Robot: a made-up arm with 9 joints. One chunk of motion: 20 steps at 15 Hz.
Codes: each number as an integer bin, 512 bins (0 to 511) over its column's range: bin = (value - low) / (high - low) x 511, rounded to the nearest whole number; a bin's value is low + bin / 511 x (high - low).
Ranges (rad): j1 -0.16..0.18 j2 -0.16..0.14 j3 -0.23..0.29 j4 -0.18..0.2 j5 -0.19..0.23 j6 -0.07..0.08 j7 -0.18..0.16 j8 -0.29..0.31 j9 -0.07..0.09
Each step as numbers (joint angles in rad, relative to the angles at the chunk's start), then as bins.
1 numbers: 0.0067 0.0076 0.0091 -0.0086 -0.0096 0.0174 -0.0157 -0.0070 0.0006
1 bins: 251 285 235 230 219 298 247 241 225
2 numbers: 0.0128 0.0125 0.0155 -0.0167 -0.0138 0.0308 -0.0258 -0.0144 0.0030
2 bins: 260 294 241 220 214 343 232 235 233
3 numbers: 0.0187 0.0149 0.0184 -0.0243 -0.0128 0.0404 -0.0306 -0.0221 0.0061
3 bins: 269 298 244 209 216 376 225 228 243
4 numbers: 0.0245 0.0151 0.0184 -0.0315 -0.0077 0.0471 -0.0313 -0.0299 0.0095
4 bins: 277 298 244 200 222 399 223 222 254
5 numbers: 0.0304 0.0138 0.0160 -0.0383 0.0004 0.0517 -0.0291 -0.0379 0.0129
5 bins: 286 296 242 191 232 415 227 215 265
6 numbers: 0.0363 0.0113 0.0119 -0.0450 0.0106 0.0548 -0.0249 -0.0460 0.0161
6 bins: 295 292 238 182 244 425 233 208 275
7 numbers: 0.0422 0.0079 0.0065 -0.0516 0.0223 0.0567 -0.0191 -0.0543 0.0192
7 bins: 304 286 232 173 258 432 242 201 285
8 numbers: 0.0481 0.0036 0.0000 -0.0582 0.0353 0.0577 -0.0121 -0.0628 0.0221
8 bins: 313 279 226 164 274 435 252 193 294
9 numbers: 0.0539 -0.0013 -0.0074 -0.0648 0.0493 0.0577 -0.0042 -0.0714 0.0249
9 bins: 321 270 219 155 291 435 264 186 303
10 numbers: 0.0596 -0.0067 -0.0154 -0.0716 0.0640 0.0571 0.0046 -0.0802 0.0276
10 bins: 330 261 211 146 309 433 277 179 312
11 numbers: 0.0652 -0.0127 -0.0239 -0.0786 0.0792 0.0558 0.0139 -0.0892 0.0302
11 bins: 338 251 203 136 328 429 291 171 320
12 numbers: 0.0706 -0.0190 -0.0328 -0.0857 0.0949 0.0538 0.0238 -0.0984 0.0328
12 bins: 347 240 194 127 347 422 306 163 328
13 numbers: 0.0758 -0.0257 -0.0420 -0.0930 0.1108 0.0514 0.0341 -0.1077 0.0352
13 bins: 354 229 185 117 366 414 322 155 336
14 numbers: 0.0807 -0.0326 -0.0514 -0.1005 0.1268 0.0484 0.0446 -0.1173 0.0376
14 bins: 362 217 176 107 385 403 338 147 344
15 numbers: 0.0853 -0.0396 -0.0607 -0.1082 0.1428 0.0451 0.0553 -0.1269 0.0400
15 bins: 369 205 166 97 405 392 354 139 351
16 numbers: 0.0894 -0.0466 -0.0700 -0.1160 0.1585 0.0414 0.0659 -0.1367 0.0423
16 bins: 375 193 157 86 424 380 370 131 359
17 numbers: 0.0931 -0.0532 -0.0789 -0.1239 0.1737 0.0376 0.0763 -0.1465 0.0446
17 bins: 380 182 148 75 443 367 385 122 366
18 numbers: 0.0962 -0.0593 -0.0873 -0.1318 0.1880 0.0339 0.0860 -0.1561 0.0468
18 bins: 385 172 140 65 460 354 400 114 373
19 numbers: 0.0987 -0.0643 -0.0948 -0.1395 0.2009 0.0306 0.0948 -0.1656 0.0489
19 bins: 389 163 133 54 476 343 413 106 380
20 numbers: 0.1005 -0.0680 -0.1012 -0.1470 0.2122 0.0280 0.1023 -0.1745 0.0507
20 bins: 392 157 127 44 489 334 424 98 385
